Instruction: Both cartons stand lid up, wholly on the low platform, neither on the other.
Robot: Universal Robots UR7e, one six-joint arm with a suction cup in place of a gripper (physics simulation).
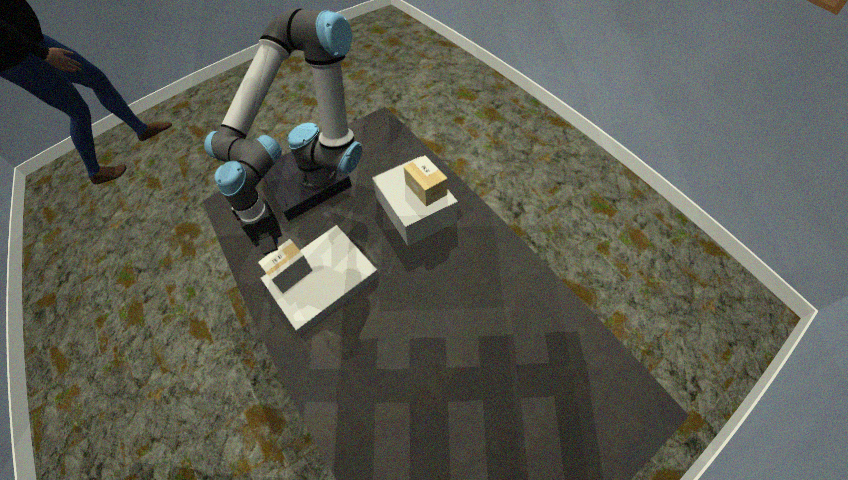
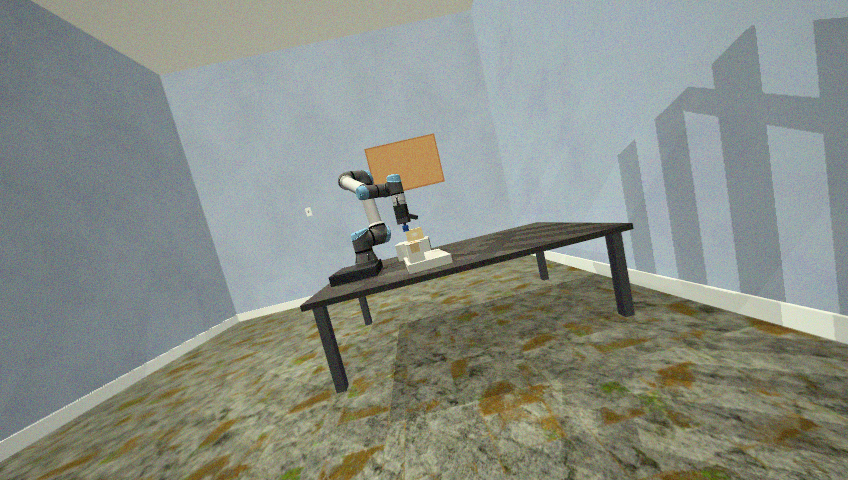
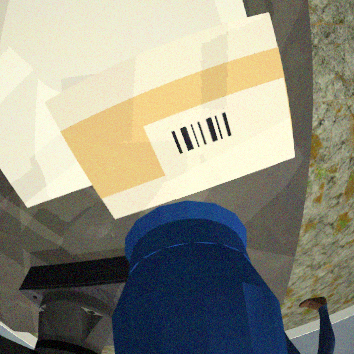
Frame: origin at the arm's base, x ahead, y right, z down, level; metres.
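Where they show: hand at its tool point: (image 2: 406,231) (image 3: 186,251); arm's base at its link origin: (image 1: 318,175) (image 2: 367,263) (image 3: 78,310).
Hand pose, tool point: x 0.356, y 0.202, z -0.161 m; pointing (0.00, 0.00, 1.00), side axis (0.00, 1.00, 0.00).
Note:
Things, the pixels of their top centre, and the offset from my tool point. Level surfaces: height alone.
- pale carton at its top centre: (image 3: 180,127) (image 1: 280,258) (image 2: 412,242) dy +0.004, dx +0.017, dz +0.069 m
- low white platform at its top centre: (image 3: 84,65) (image 1: 317,274) (image 2: 424,256) dy -0.078, dx +0.056, dz +0.172 m
- taller white block at its top centre: (image 1: 413,189) (image 2: 412,240) dy -0.489, dx -0.072, dz +0.100 m
- dark table at its surface level: dz +0.220 m
A pale carton (image 1: 278,257) (image 3: 197,116) stands lid up, with a tan tape strip and a barcode label on top. It is at the corner of the low white platform (image 1: 334,280) (image 3: 70,35) nearest the robot base. My blue suction cup (image 1: 273,243) (image 2: 405,227) (image 3: 186,218) hangs just above and beside this carton's near edge, holding nothing. A second, brown carton (image 1: 425,179) stands lid up on the taller white block (image 1: 409,217), apart from the low platform.
Both blocks sit on the dark table (image 1: 474,334) (image 2: 534,235) beside the robot base (image 1: 314,193). A person (image 1: 56,71) walks on the floor at the left, behind the arm. An orange board (image 2: 404,161) hangs on the back wall.

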